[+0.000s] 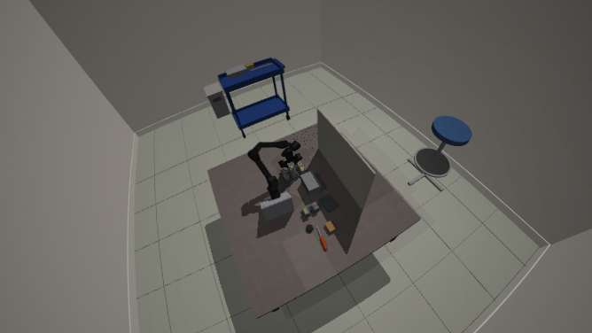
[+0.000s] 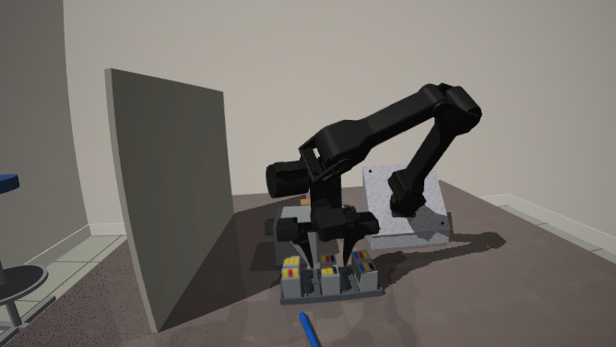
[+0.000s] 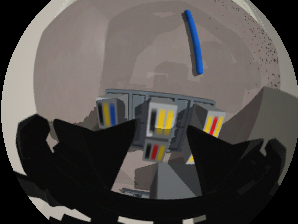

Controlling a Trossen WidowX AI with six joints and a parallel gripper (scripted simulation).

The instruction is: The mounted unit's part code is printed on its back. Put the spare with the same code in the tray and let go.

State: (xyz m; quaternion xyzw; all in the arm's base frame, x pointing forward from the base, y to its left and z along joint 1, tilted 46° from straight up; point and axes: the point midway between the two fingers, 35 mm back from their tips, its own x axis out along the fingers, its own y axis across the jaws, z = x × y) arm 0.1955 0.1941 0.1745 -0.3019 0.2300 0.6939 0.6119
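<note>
Right now the grey spare is 2 cm below my gripper tip. From my gripper tip the other things lie so: rack (5 cm below, 3 cm to the right); grey mounted unit (20 cm to the right, 9 cm ahead, 1 cm below); blue rod (15 cm to the left, 6 cm below, 3 cm ahead).
</note>
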